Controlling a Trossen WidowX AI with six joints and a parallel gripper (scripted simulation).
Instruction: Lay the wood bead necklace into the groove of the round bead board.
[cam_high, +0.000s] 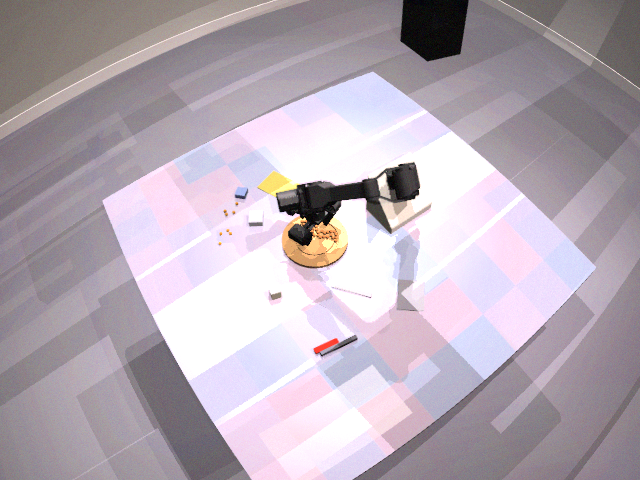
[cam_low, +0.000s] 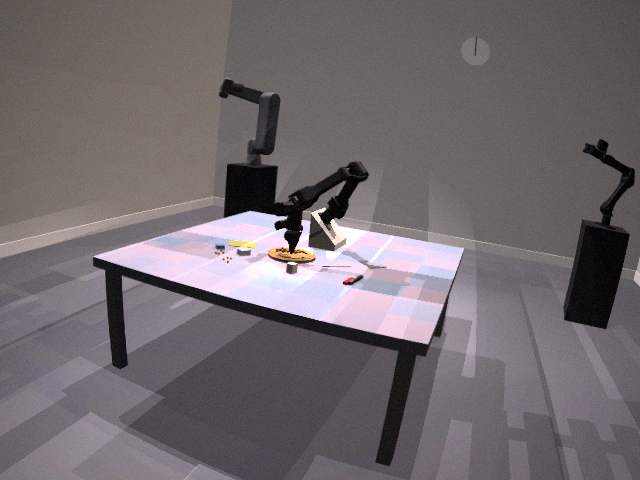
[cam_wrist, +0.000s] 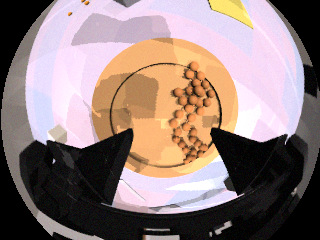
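Now: gripper tip 1 cm short of the round bead board and 1 cm above it. The rest, counted from my gripper tip: cream cube 19 cm ahead, 12 cm to the left; white block 16 cm to the right, 13 cm ahead, 1 cm below; thin rod 21 cm to the left, 2 cm below.
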